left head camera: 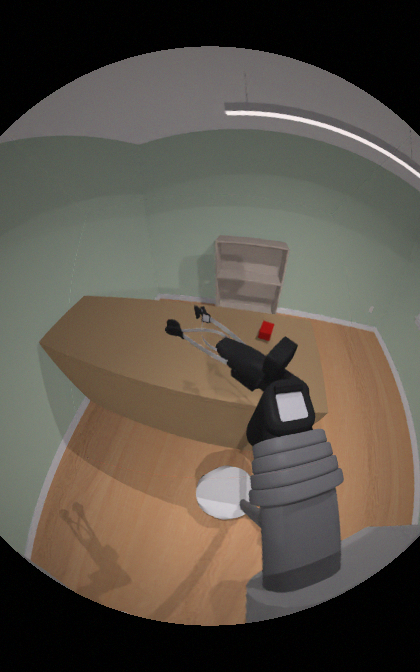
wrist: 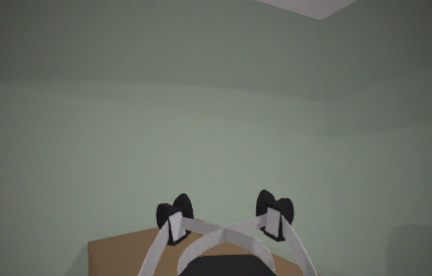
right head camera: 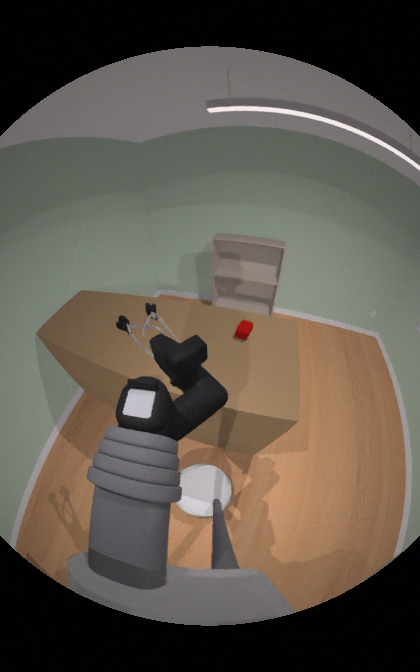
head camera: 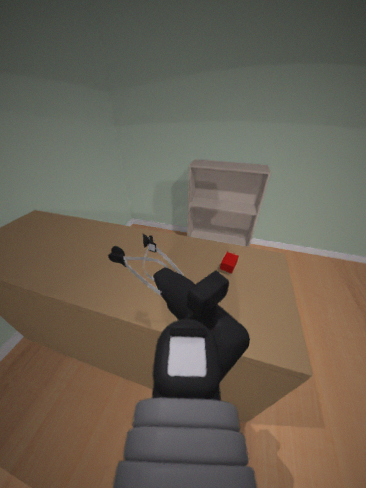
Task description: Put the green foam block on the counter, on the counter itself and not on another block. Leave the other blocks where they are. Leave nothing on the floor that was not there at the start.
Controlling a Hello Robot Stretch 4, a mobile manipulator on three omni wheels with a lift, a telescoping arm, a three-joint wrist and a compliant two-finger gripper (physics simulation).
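Frame: origin at the robot's base, x right, y ahead, z up, level; metres.
Seen in the pictures: gripper, fingertip midpoint: (wrist: 224, 207) (head camera: 128, 243).
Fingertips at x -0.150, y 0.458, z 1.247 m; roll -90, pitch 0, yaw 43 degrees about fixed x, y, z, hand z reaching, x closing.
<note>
A point is followed by its place in that frame.
The counter (head camera: 65, 270) @(x -0.596, y 0.695, z 0.882 m) (left head camera: 125, 350) (right head camera: 95, 335) is a long tan box with a flat top; part of it also shows low in the wrist view (wrist: 120, 252). My gripper (head camera: 134, 249) @(x -0.150, y 0.458, z 1.247 m) (left head camera: 188, 320) (right head camera: 137, 317) (wrist: 224, 207) @(x -0.150, y 0.458, z 1.247 m) is open and empty, its two black fingertips apart above the counter, pointing toward the far left. A red block (head camera: 229, 262) @(x 0.204, y 0.736, z 0.927 m) (left head camera: 266, 331) (right head camera: 244, 330) lies on the counter top near its far right end, to the right of the gripper. The green foam block does not show in these views.
A pale shelf unit (head camera: 230, 167) @(x 0.420, y 2.012, z 1.032 m) (left head camera: 252, 242) (right head camera: 250, 239) stands against the wall beyond the counter. Wooden floor (head camera: 335, 320) @(x 1.398, y 0.998, z -0.028 m) runs along the counter's right end and front. My white round base (left head camera: 222, 492) (right head camera: 205, 490) stands on the floor before the counter.
</note>
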